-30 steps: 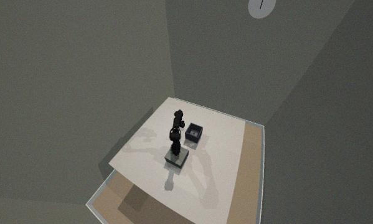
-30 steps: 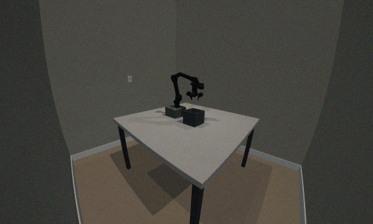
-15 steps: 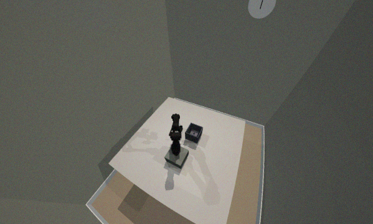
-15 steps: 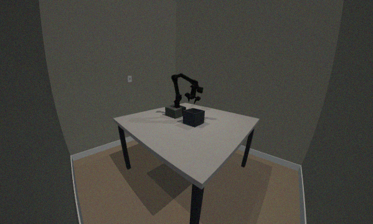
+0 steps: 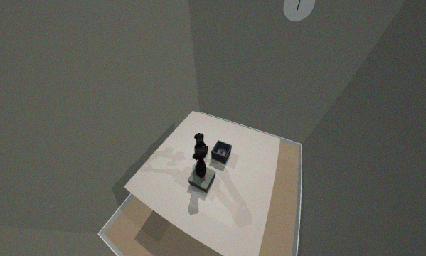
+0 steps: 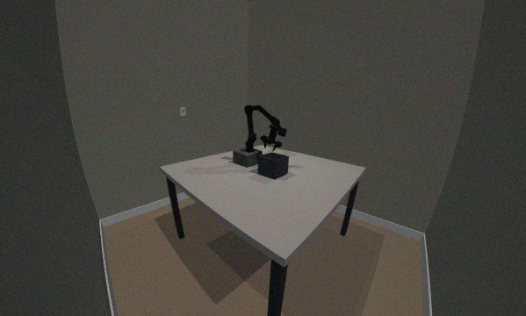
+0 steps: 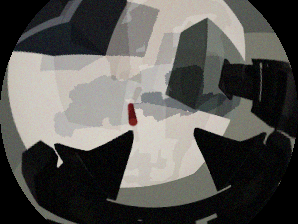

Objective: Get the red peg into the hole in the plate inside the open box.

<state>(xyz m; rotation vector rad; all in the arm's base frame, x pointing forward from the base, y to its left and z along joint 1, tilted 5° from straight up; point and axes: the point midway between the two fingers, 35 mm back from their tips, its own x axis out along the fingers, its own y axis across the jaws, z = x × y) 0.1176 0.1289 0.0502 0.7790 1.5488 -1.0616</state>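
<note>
Now: gripper tip 8 cm above the red peg, 3 cm short of it and 2 cm to the right of it.
</note>
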